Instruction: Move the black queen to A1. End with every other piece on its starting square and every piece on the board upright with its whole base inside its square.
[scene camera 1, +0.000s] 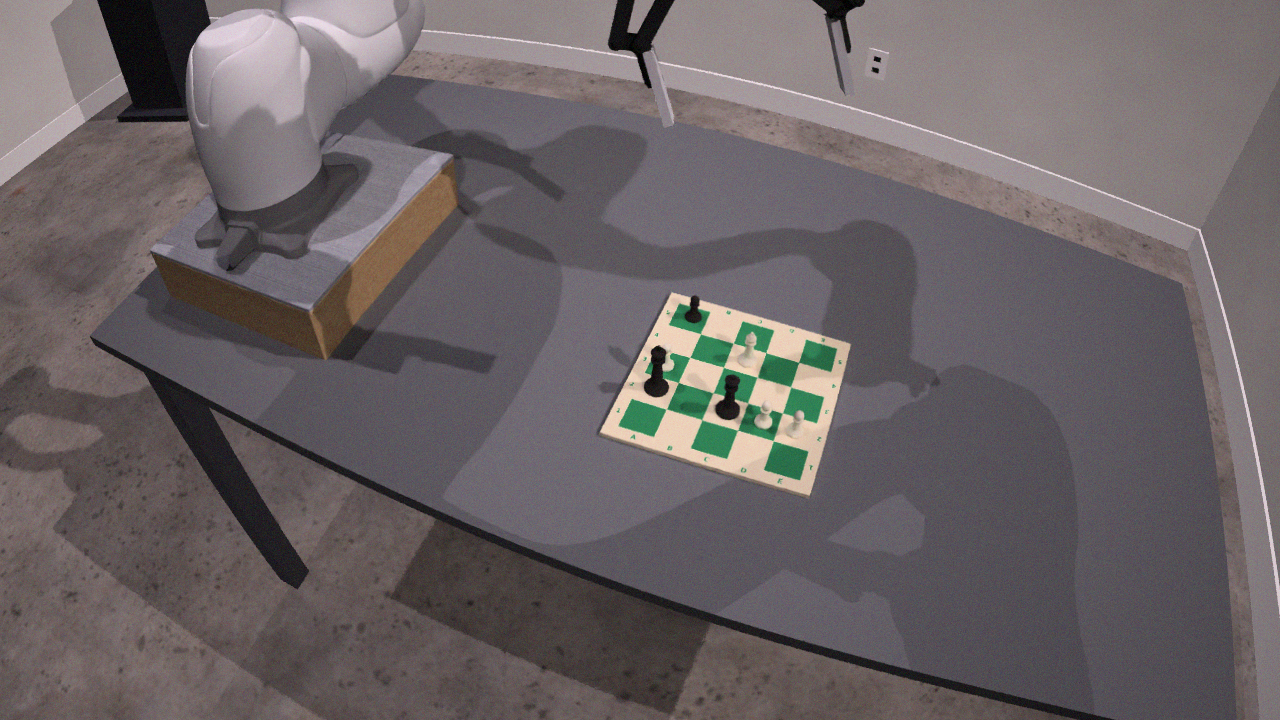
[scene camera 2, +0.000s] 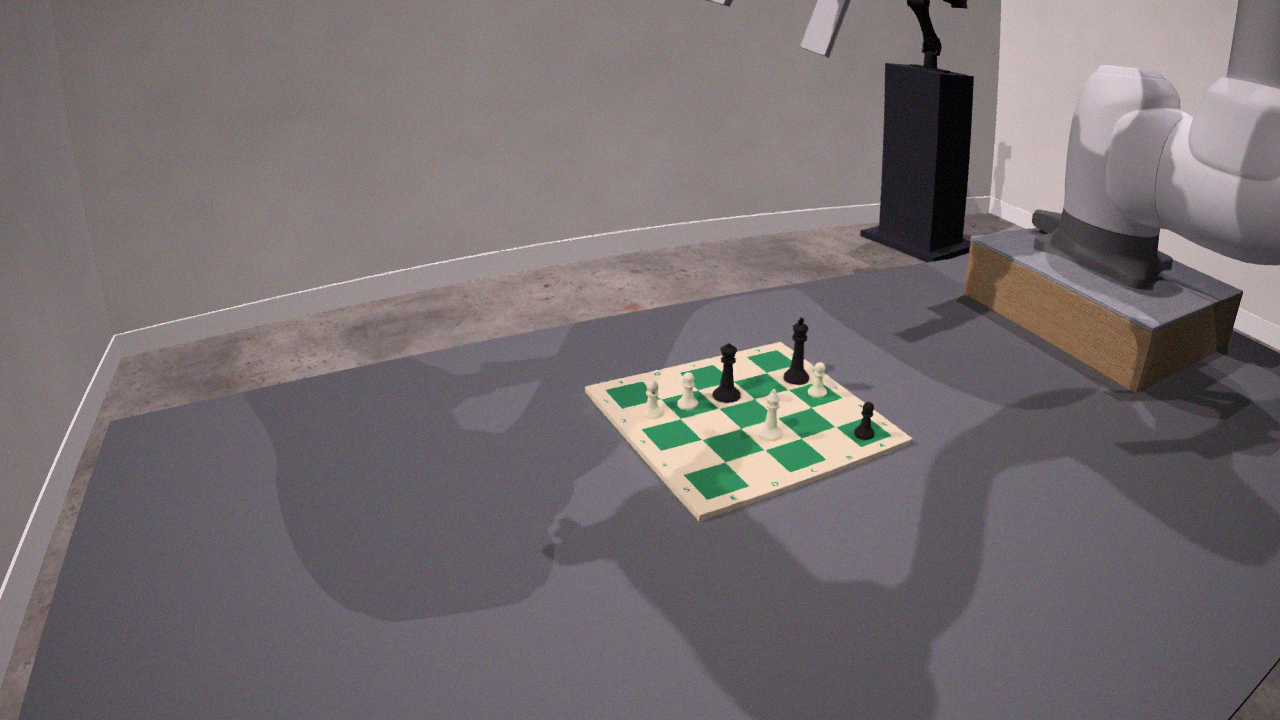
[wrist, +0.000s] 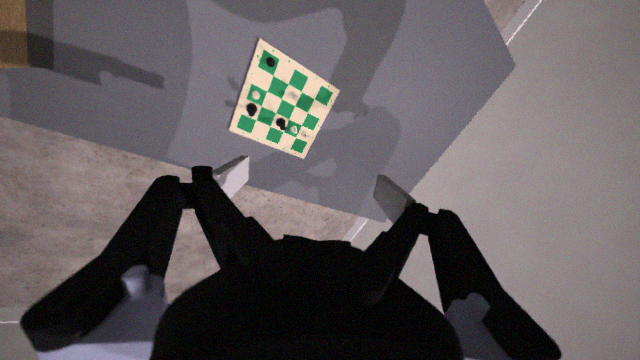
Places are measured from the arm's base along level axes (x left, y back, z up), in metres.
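Pixels of known places: gripper, between the fingertips: (scene camera 1: 759, 104) (scene camera 2: 768, 28) (wrist: 313, 177); arm's base, origin of its link: (scene camera 1: 277, 209) (scene camera 2: 1105, 257).
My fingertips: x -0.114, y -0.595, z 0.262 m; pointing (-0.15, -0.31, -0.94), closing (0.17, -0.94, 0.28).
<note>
Ahead of a thing's pixels: the offset from my fingertips to its middle. "pt": to the spot under its first point.
The black queen @(dx -0.031, dy -0.009, dz -0.315 m) (scene camera 1: 728, 397) (scene camera 2: 726, 376) (wrist: 281, 123) stands upright on C2 of the green and cream board @(dx +0.004, dy -0.014, dz -0.344 m) (scene camera 1: 614, 431) (scene camera 2: 701, 513) (wrist: 233, 129). The green square A1 @(pt dx -0.057, dy +0.074, dz -0.341 m) (scene camera 1: 642, 417) (wrist: 246, 123) is bare. The taller black king @(dx -0.016, dy +0.067, dz -0.309 m) (scene camera 1: 657, 372) (scene camera 2: 797, 354) (wrist: 251, 109) stands upright on A2, beside A1. My gripper (scene camera 1: 758, 107) (scene camera 2: 768, 25) (wrist: 313, 177) is open and empty, high above the table and away from the board. Its fingers are partly cut off in the scene camera 2 view.
A white pawn @(dx +0.017, dy +0.063, dz -0.325 m) (scene camera 2: 818, 381) stands on A3, a black pawn @(dx +0.095, dy +0.044, dz -0.325 m) (scene camera 1: 693, 309) on A5, a white piece @(dx +0.042, dy -0.023, dz -0.319 m) (scene camera 1: 750, 350) on C4, a white pawn @(dx -0.040, dy -0.047, dz -0.325 m) (scene camera 1: 763, 415) on D2 and a white piece @(dx -0.046, dy -0.082, dz -0.325 m) (scene camera 1: 795, 424) on E2. The arm's wooden base block (scene camera 1: 384, 259) stands left of the board.
</note>
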